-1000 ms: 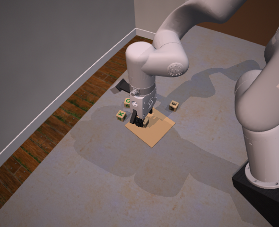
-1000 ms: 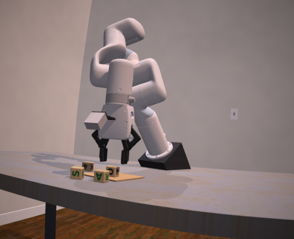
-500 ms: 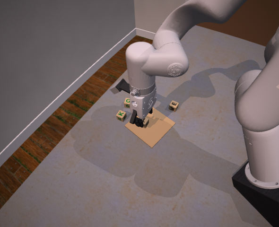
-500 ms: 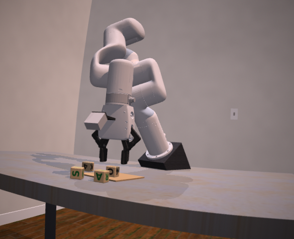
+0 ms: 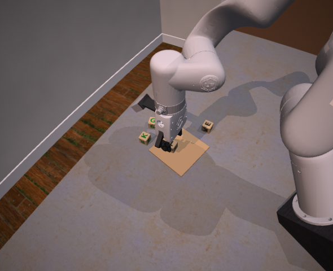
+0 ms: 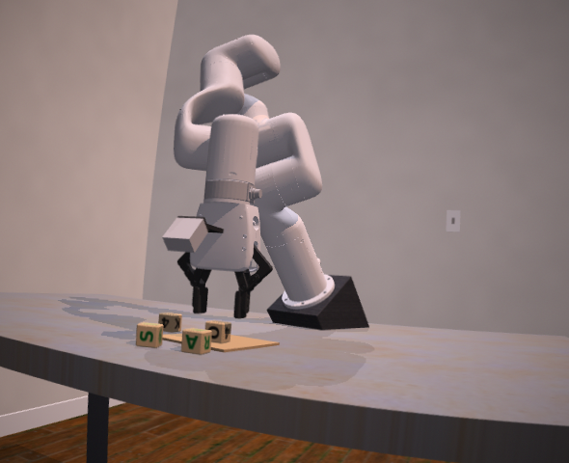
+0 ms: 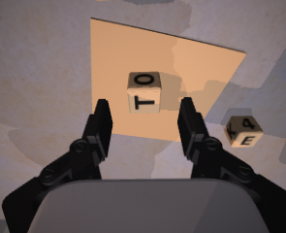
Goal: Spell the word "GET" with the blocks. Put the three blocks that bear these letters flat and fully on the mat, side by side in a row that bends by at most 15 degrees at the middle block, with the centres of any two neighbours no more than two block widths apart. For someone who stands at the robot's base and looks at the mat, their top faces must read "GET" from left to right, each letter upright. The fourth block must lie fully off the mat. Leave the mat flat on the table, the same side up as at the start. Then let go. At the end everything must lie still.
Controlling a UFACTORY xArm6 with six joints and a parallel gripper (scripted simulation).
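My hand is 4 cm above the T block. Round my hand: G block: 10 cm ahead, 6 cm to the right, 4 cm below; then tan mat: 2 cm behind, 1 cm to the right, 6 cm below; then E block: 8 cm behind, 12 cm to the right, 4 cm below.
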